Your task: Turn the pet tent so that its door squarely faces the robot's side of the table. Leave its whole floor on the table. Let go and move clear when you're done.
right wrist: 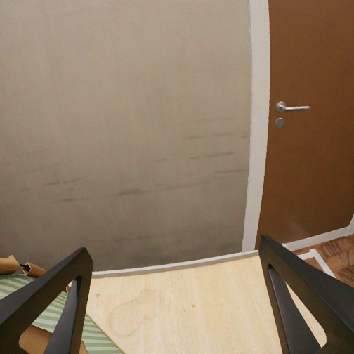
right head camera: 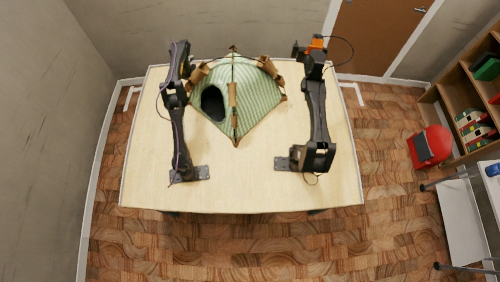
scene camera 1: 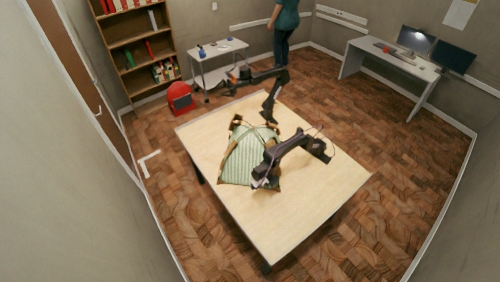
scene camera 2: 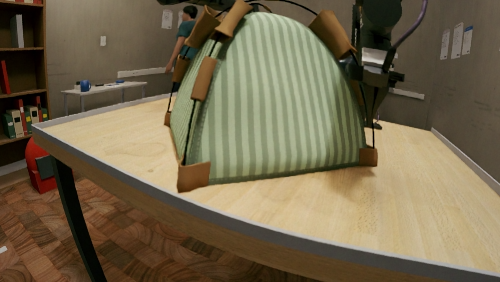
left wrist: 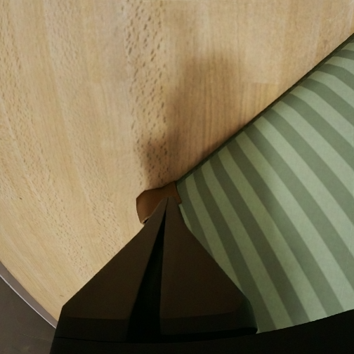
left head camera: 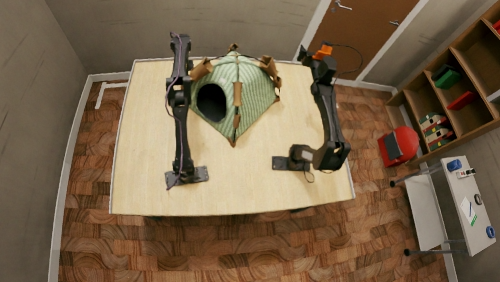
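The green striped pet tent (left head camera: 255,90) (right head camera: 257,95) (scene camera 1: 245,155) (scene camera 2: 280,100) (left wrist: 300,175) (right wrist: 97,337) stands upright on the table (left head camera: 240,185). Its dark door opening (left head camera: 212,102) (right head camera: 213,102) faces the lower left in both head views, at a slant to the robot's side. In scene camera 2 the visible bottom edge lies along the tabletop. My left gripper (left wrist: 170,204) is shut, its tips together at a brown corner patch (left wrist: 155,202) at the tent's left; whether they touch it is unclear. My right gripper (right wrist: 171,251) is open and empty, above the table to the tent's right.
Brown sleeves and thin dark poles stick out along the tent's ridges. My left arm (left head camera: 181,120) stands close along the tent's left side in the head views. A bookshelf, a red bin (left head camera: 400,145) and a white trolley stand off the table. A person (scene camera 1: 286,25) stands beyond the table.
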